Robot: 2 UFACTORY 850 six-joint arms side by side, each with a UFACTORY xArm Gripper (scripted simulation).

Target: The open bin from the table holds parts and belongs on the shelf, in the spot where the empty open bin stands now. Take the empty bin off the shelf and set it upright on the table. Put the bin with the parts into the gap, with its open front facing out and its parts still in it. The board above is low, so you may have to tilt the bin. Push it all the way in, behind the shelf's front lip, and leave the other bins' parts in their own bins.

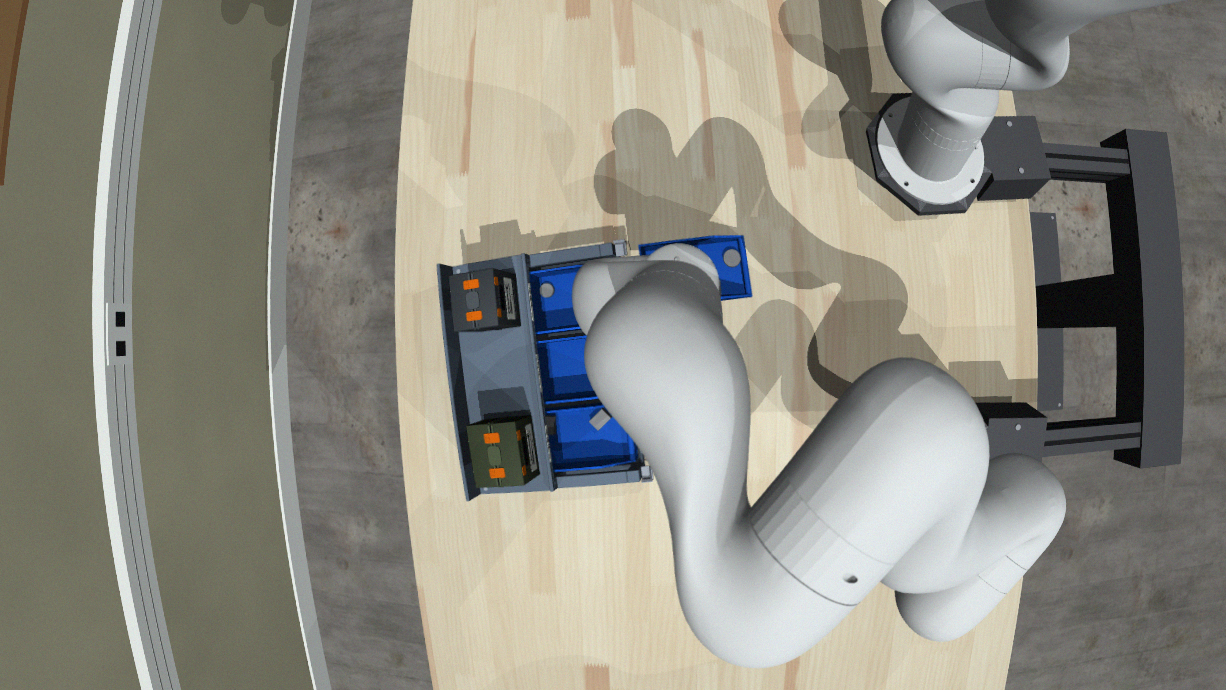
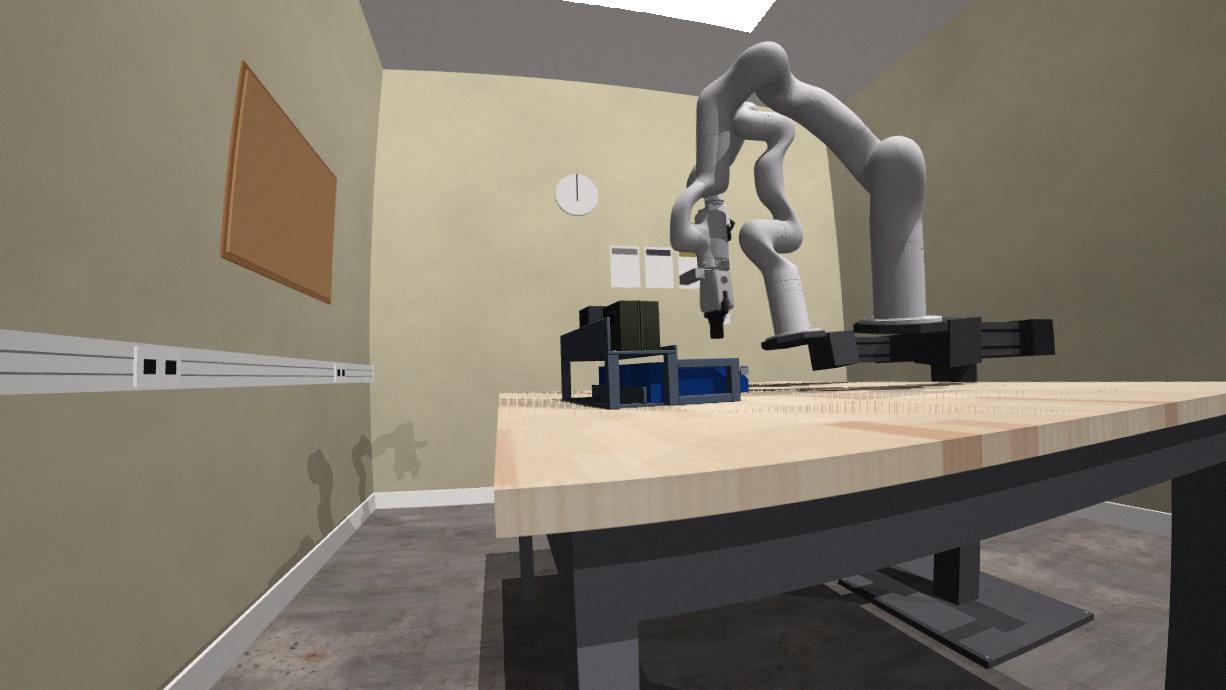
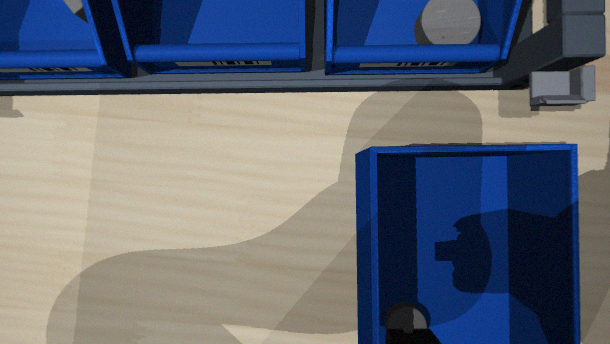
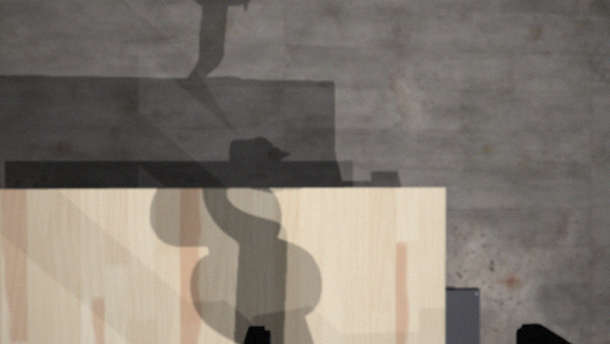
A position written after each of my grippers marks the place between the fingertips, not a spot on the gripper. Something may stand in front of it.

I see my left gripper (image 2: 717, 338) and a grey shelf (image 2: 592, 342).
Image 4 misses the grey shelf: it is out of frame.
